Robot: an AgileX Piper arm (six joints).
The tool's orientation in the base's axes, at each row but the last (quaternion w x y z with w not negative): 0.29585 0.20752 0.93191 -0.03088; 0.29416 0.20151 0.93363 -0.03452; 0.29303 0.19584 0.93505 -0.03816; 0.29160 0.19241 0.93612 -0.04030; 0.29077 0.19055 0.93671 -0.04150; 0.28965 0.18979 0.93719 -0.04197
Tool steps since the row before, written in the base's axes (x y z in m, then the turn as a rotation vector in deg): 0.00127 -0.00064 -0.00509 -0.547 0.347 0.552; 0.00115 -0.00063 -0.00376 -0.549 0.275 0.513; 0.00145 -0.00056 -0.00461 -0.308 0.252 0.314; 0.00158 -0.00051 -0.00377 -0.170 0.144 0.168; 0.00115 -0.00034 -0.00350 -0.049 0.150 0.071; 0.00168 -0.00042 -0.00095 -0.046 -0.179 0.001
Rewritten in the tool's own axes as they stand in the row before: 0.00170 -0.00040 0.00499 0.221 0.131 -0.812; 0.00104 -0.00032 0.00383 0.218 0.062 -0.767; 0.00131 -0.00015 0.00468 0.141 0.126 -0.470; 0.00075 0.00000 0.00405 0.083 0.074 -0.256; 0.00098 0.00001 0.00357 0.047 0.122 -0.113; -0.00089 0.00022 0.00175 -0.025 -0.183 0.009
